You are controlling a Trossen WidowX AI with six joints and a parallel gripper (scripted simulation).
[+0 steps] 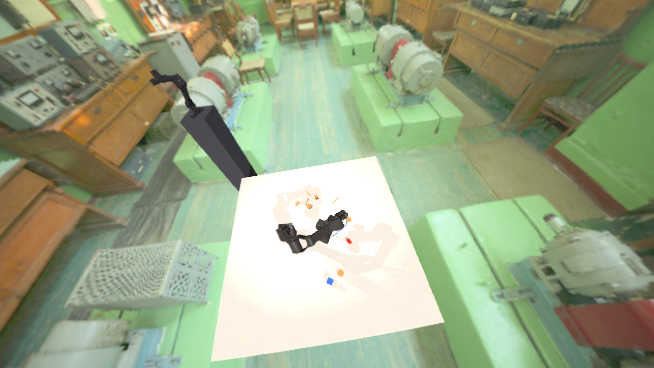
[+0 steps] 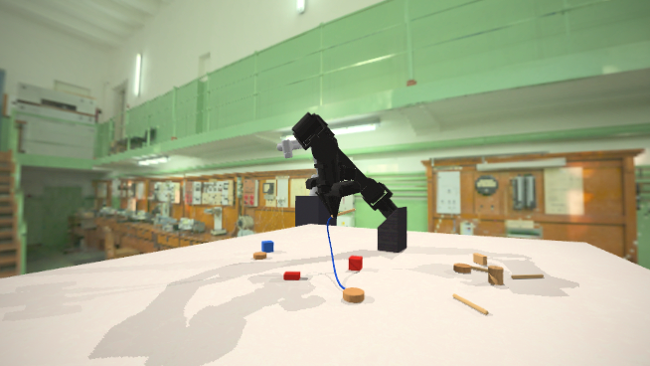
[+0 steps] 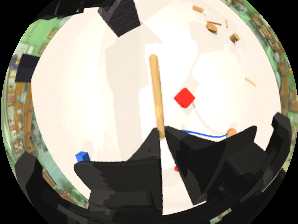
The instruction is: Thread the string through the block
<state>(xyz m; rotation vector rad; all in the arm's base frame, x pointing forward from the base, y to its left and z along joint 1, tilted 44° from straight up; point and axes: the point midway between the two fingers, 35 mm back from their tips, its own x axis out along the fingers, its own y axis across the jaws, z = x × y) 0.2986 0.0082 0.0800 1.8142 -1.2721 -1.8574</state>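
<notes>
Right now my gripper tip is 150 mm short of the flat red piece, 10 mm to the left of it and 120 mm above it. The rest, counted from my gripper tip: red cube (60 mm to the left, 120 mm below); then thin wooden stick (10 mm behind, 10 mm to the left, 10 mm above); then round wooden button (160 mm ahead, 150 mm to the left, 120 mm below).
</notes>
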